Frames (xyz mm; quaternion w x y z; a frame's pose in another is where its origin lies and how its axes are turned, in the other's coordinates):
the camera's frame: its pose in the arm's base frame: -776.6 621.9 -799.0 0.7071 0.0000 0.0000 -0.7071
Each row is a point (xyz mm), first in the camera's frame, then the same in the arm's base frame.
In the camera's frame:
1: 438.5 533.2 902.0
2: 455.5 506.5 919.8
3: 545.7 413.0 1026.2
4: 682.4 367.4 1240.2
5: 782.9 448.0 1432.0
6: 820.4 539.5 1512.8
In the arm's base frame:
1: -243.4 183.4 103.0
2: -270.1 166.4 120.8
3: -363.6 76.2 227.2
4: -409.2 -60.5 441.2
5: -328.6 -161.0 633.0
6: -237.1 -198.5 713.8

